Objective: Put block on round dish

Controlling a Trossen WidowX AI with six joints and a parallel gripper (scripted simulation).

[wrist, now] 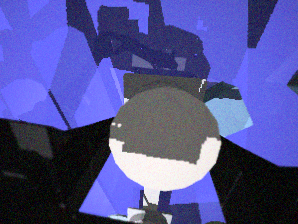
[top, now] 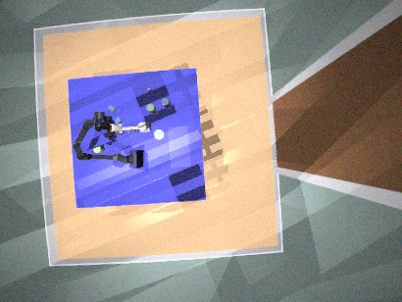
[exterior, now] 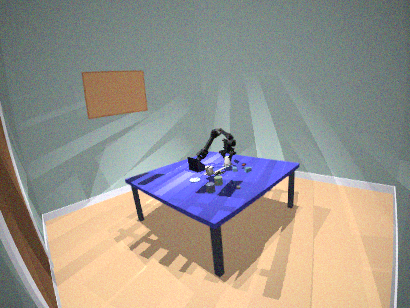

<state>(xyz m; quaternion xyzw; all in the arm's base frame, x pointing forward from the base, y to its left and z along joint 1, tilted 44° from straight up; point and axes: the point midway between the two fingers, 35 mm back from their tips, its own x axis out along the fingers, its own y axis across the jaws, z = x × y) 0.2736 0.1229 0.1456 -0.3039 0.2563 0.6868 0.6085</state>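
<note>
The grey block lies 10 mm to the right of my gripper tip and 20 mm below it. From my gripper tip the other things lie so: pale cup (20 mm to the left); then balance beam (20 mm ahead, 130 mm to the right, 50 mm below); then red piece (20 mm ahead, 200 mm to the left, 80 mm below).
</note>
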